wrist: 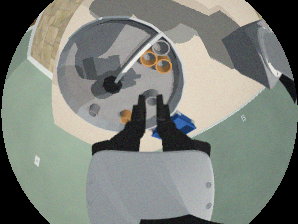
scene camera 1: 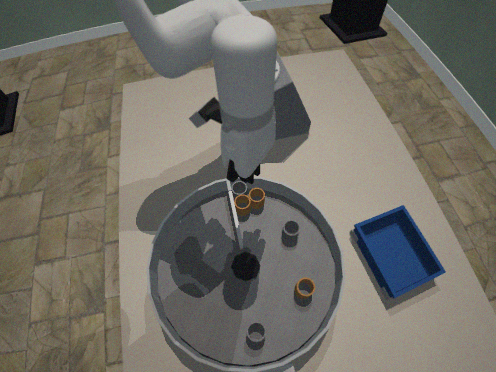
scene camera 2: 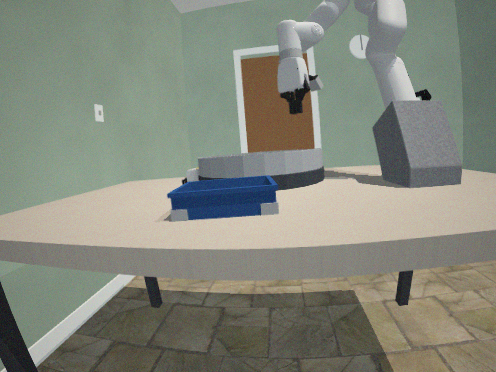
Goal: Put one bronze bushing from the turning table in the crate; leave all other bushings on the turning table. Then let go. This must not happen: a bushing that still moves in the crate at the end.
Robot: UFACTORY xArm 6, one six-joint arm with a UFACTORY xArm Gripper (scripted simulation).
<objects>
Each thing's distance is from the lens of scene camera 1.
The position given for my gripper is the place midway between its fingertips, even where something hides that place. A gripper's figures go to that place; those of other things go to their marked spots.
my gripper [scene camera 1: 249,175]: 0.56 m
grey turning table [scene camera 1: 211,290]: 0.66 m
</objects>
